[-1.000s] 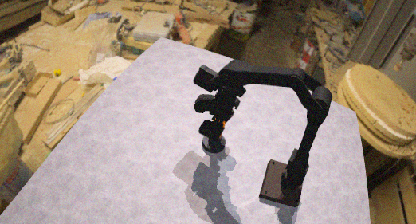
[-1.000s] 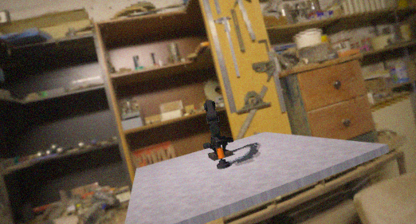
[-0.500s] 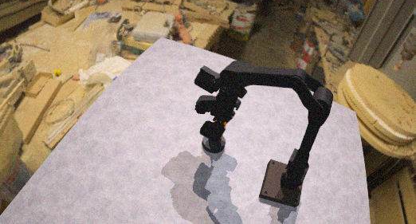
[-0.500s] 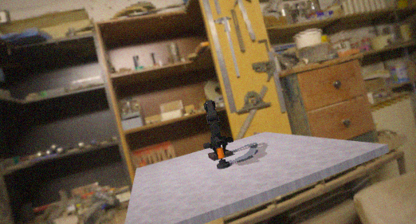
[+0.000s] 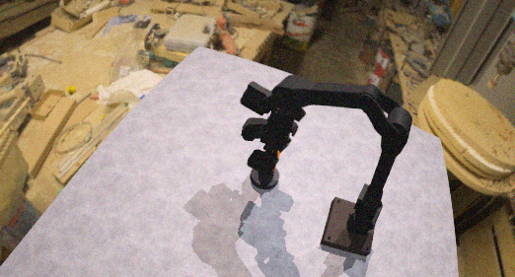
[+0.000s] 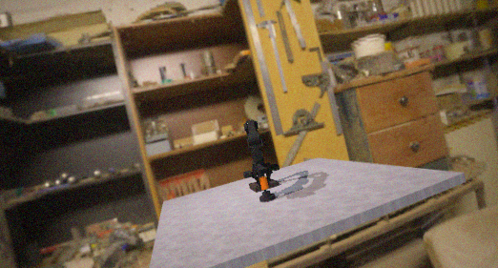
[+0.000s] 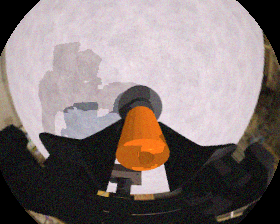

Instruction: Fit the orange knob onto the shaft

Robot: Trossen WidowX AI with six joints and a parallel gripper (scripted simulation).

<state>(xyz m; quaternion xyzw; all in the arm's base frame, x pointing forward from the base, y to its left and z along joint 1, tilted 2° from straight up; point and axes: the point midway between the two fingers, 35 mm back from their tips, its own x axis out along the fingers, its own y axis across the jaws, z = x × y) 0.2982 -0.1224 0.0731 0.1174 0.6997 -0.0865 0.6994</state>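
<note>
The round dark pedestal is 40 mm below my gripper tip. The rest, counted from my gripper tip: orange knob (20 mm above).
</note>
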